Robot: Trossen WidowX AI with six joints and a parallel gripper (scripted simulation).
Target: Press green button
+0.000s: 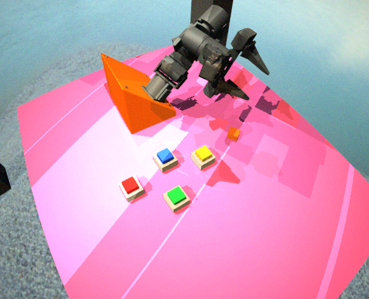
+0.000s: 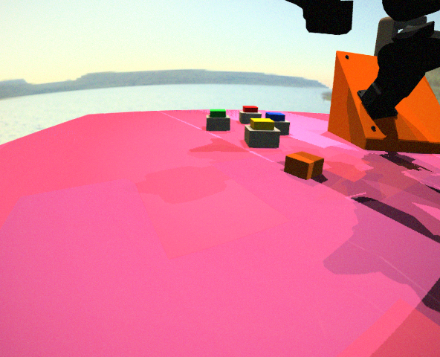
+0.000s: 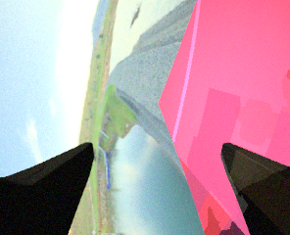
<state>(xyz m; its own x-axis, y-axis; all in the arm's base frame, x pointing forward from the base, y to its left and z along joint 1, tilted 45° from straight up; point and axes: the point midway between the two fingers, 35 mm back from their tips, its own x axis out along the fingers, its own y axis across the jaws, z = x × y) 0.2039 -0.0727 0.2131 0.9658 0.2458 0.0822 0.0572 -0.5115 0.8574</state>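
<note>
My gripper tip is 10 mm short of the green button, 240 mm to the left of it and 200 mm above it. Round my gripper tip: blue button 90 mm behind, 190 mm to the right, 200 mm below; then yellow button 40 mm behind, 110 mm to the right, 200 mm below; then small orange block 40 mm behind, 20 mm to the left, 220 mm below.
</note>
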